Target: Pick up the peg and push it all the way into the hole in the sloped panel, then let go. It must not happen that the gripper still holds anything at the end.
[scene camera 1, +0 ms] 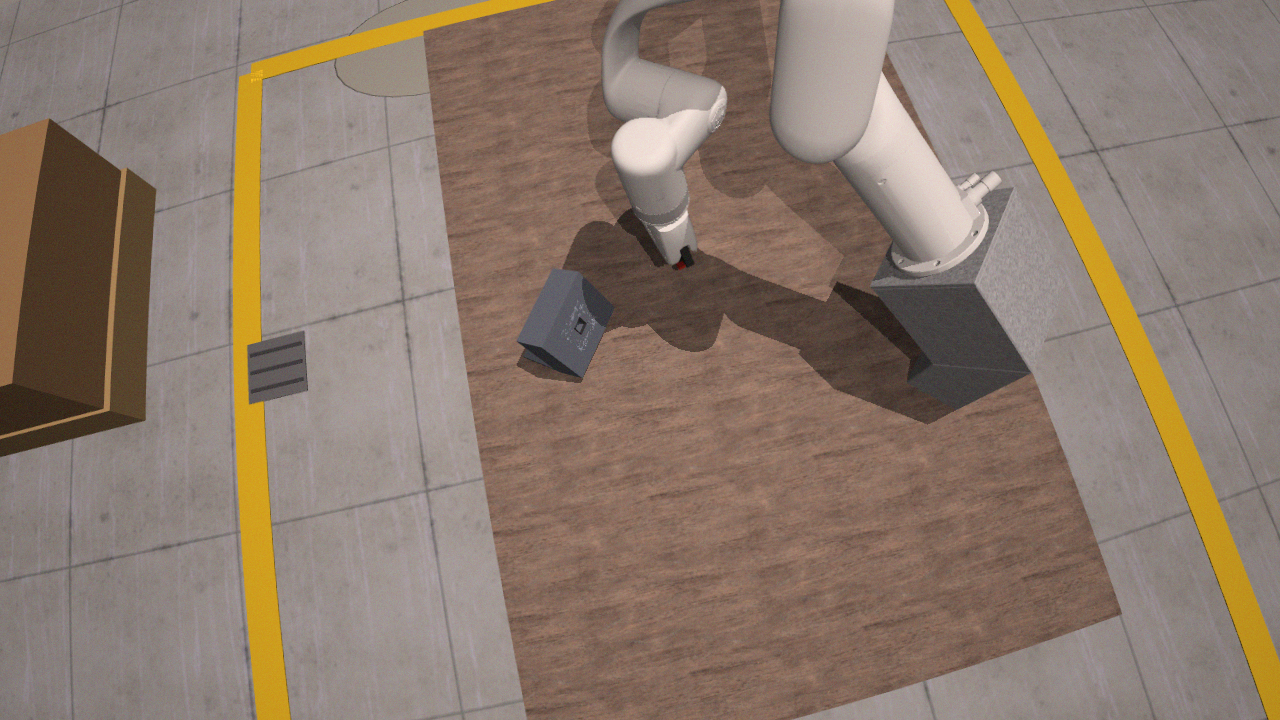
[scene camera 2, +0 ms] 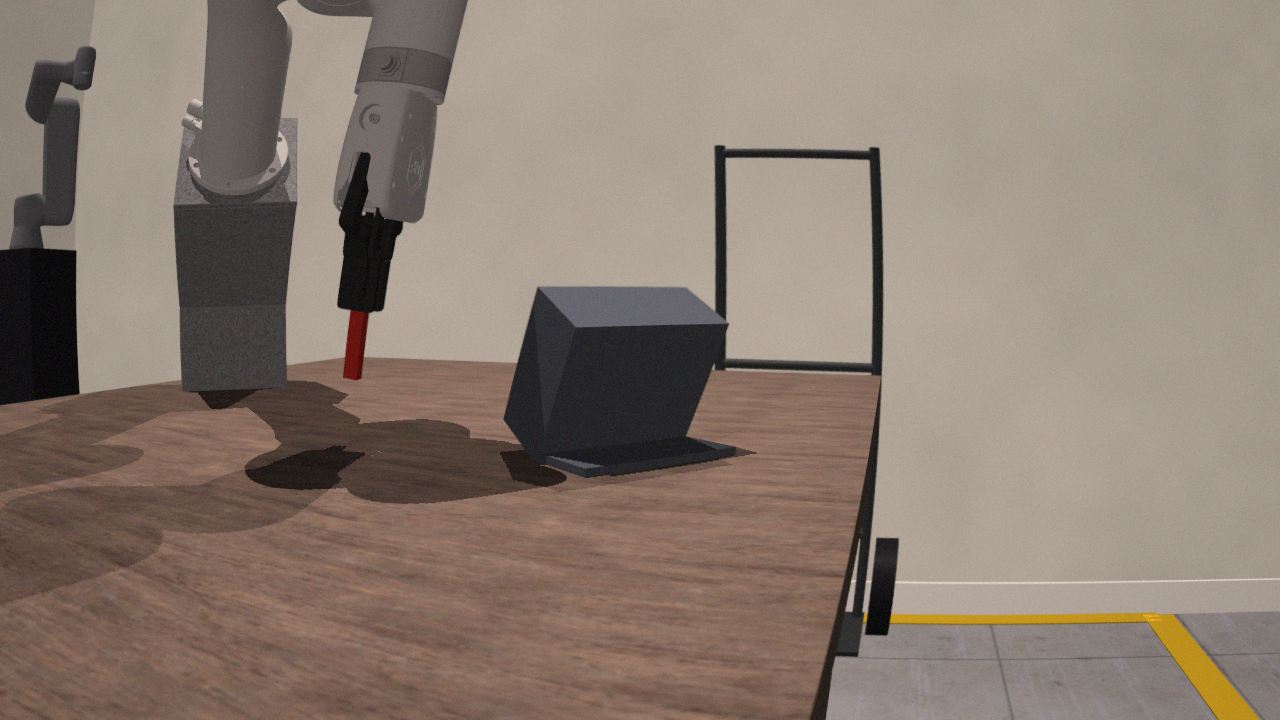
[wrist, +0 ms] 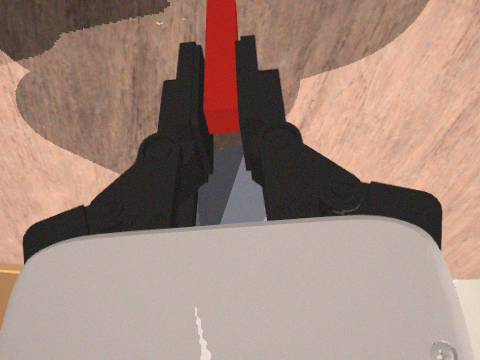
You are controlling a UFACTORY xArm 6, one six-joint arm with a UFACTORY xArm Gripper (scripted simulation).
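Observation:
I find my gripper [scene camera 2: 359, 309], and the same gripper [scene camera 1: 676, 252], [wrist: 223, 69] is visible to me from elsewhere too. There is also a red peg [scene camera 2: 358, 321].

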